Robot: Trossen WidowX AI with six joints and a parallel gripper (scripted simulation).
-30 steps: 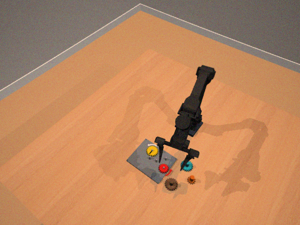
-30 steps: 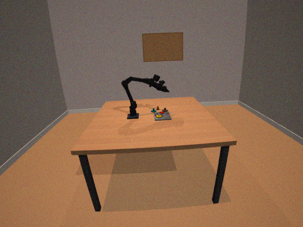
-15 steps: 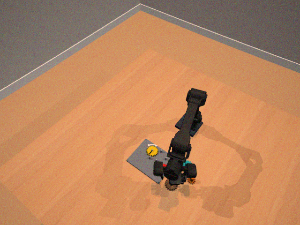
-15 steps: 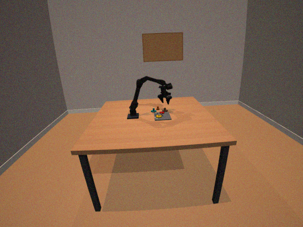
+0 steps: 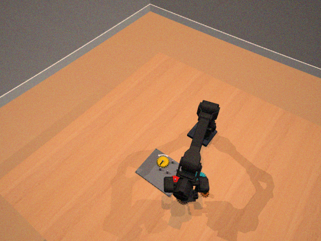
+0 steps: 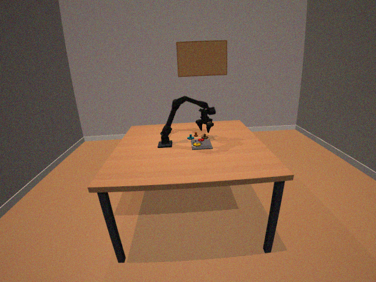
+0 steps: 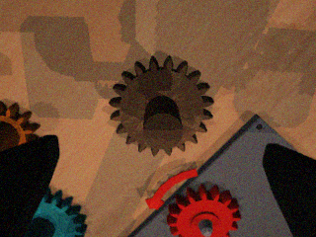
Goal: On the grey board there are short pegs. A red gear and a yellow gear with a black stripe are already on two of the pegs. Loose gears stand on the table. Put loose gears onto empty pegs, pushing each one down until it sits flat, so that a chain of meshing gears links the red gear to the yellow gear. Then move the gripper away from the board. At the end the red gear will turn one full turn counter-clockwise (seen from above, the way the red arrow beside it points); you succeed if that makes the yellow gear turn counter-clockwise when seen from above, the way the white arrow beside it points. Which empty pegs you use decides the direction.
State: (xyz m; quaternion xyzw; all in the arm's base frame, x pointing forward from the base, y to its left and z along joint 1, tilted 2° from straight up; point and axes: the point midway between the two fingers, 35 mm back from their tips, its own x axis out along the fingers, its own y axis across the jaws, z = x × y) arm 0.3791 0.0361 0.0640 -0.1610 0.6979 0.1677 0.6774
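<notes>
Now: the brown gear 4 cm below my gripper tip. Round my gripper tip: red arrow 5 cm behind, 4 cm to the right, 5 cm below; red gear 6 cm behind, 7 cm to the right, 4 cm below; orange gear 7 cm behind, 8 cm to the left, 4 cm below.
</notes>
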